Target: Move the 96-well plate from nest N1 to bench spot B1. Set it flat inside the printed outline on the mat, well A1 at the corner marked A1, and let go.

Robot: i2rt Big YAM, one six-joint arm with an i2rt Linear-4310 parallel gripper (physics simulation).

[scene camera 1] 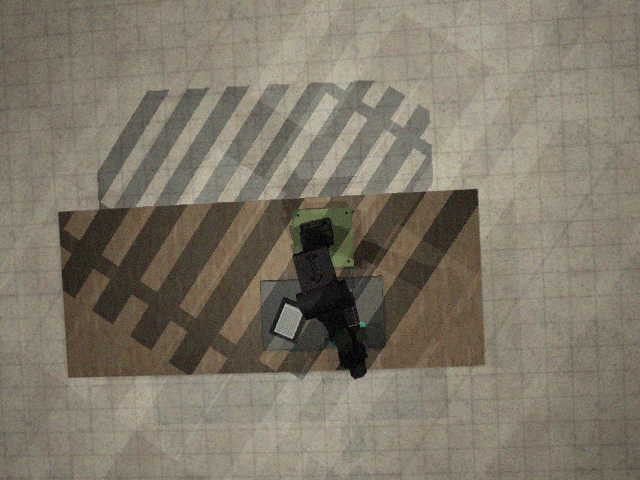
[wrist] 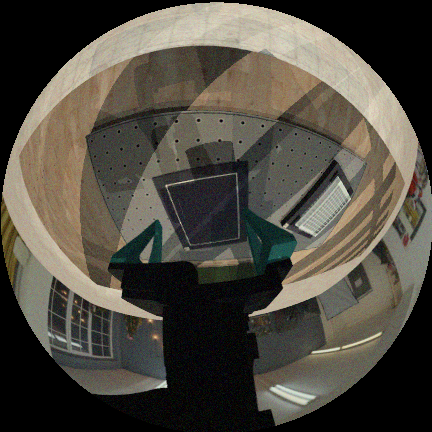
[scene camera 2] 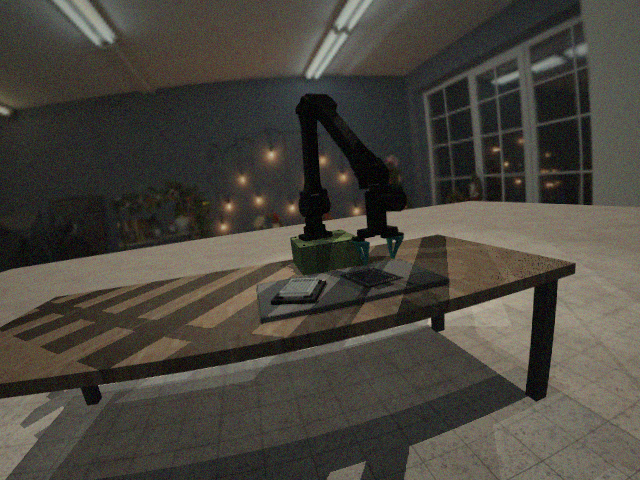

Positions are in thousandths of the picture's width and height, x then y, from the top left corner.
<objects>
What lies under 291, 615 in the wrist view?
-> My gripper.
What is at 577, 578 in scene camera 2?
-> A dark outlined rectangle.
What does the white well plate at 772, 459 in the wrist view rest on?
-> A black nest.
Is my gripper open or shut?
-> Open.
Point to a black nest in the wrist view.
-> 774, 392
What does my gripper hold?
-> Nothing.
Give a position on a dark outlined rectangle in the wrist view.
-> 473, 473
</objects>
